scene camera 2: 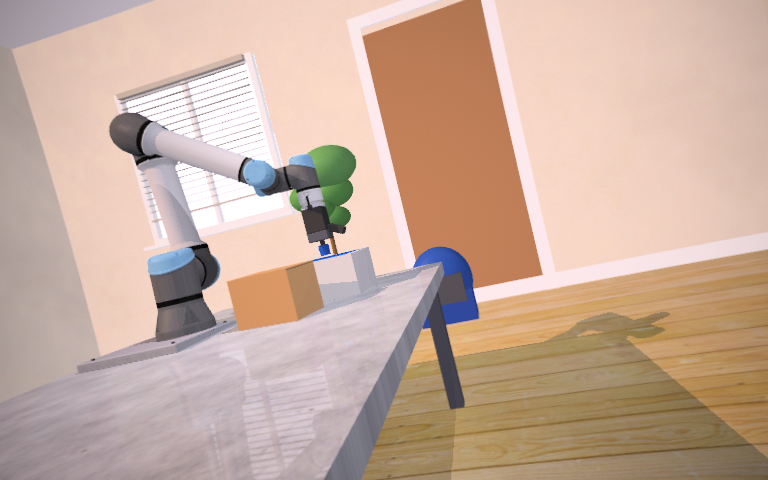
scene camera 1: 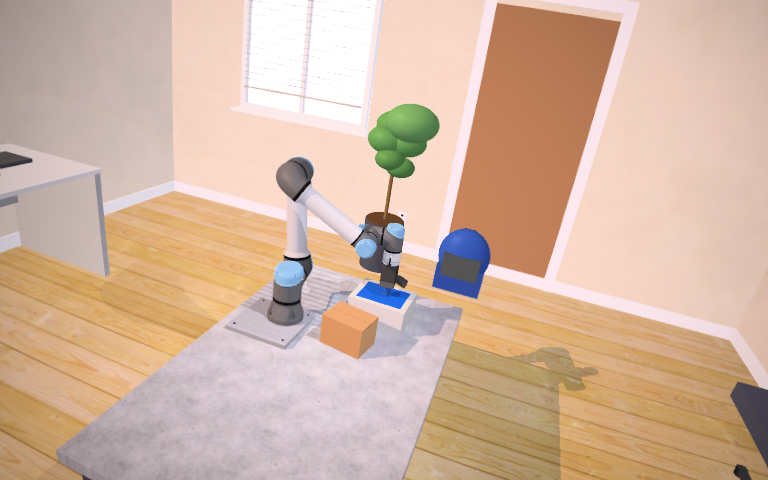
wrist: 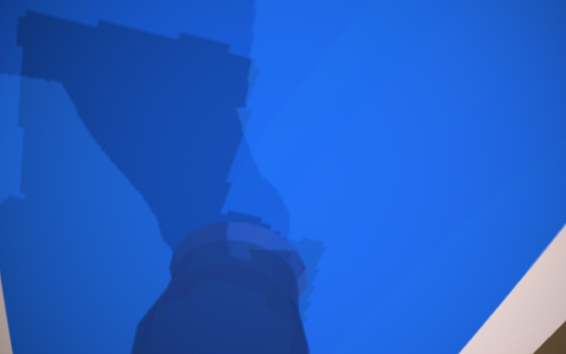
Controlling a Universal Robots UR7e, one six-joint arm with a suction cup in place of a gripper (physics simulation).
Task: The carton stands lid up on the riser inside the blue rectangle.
Scene:
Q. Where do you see a brown carton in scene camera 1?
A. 344,327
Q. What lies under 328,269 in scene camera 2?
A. A white riser.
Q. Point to a brown carton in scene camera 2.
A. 286,294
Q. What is my suction cup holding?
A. Nothing.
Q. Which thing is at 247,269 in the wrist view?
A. My suction cup.

